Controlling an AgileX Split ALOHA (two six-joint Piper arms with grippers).
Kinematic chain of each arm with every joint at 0, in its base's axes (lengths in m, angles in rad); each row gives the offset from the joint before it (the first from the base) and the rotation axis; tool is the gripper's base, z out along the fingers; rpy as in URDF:
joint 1: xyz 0 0 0.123 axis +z
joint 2: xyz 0 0 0 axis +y
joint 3: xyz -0.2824 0 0.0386 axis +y
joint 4: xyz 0.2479 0 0.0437 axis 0.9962 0 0.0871
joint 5: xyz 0 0 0 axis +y
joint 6: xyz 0.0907 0 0.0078 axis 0.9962 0 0.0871
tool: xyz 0 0 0 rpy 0 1.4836 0
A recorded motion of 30 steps. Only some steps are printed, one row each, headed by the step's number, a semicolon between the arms.
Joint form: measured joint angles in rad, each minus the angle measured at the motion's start. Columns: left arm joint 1, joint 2, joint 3, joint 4, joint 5, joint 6; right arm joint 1, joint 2, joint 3, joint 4, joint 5, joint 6.
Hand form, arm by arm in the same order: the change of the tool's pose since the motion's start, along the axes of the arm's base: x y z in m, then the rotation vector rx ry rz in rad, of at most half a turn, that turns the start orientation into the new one. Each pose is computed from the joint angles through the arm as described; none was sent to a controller.
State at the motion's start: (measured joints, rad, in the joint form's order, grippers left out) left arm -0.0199 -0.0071 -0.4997 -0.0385 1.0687 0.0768; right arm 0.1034 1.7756 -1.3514 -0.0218 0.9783 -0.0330
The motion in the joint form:
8: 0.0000 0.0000 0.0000 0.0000 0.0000 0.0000; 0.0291 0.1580 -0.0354 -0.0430 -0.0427 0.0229
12: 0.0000 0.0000 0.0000 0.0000 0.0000 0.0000; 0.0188 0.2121 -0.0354 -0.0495 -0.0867 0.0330
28: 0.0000 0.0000 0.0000 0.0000 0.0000 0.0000; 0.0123 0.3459 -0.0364 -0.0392 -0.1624 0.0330
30: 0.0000 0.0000 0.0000 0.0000 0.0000 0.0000; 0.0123 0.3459 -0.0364 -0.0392 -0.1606 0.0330
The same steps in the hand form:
8: 0.0000 0.0000 0.0000 0.0000 0.0000 0.0000; 0.0236 0.0106 -0.0491 -0.0431 0.0746 0.0251
12: 0.0000 0.0000 0.0000 0.0000 0.0000 0.0000; 0.0312 0.0073 -0.0695 -0.0463 0.0842 0.0106
28: 0.0000 0.0000 0.0000 0.0000 0.0000 0.0000; 0.0413 0.0069 -0.1219 -0.0411 0.1425 0.0042
30: 0.0000 0.0000 0.0000 0.0000 0.0000 0.0000; 0.0412 0.0068 -0.1219 -0.0414 0.1443 0.0041

